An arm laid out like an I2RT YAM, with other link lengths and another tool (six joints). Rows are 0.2 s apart.
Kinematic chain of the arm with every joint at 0, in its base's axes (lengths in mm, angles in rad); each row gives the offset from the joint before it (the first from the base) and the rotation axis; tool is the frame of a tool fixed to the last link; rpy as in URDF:
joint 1: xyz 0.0 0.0 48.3 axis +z
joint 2: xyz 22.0 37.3 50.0 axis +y
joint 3: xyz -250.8 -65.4 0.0 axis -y
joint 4: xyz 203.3 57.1 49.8 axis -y
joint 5: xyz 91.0 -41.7 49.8 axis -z
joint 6: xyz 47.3 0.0 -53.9 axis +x
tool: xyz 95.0 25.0 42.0 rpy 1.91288 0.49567 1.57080
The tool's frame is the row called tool.
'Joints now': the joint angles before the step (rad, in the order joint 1, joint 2, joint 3, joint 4, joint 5, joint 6). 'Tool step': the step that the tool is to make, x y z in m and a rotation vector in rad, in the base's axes. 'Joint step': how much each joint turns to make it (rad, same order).
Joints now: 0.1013 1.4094 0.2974 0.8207 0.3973 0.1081
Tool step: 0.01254 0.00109 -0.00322 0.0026 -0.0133 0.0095
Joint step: -0.0073 0.0949 0.0240 0.0858 -0.0165 -0.0037
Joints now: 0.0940 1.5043 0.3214 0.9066 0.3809 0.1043
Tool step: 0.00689 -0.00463 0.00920 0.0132 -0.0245 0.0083
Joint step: -0.0289 0.0053 0.0336 -0.0032 -0.0389 0.0012
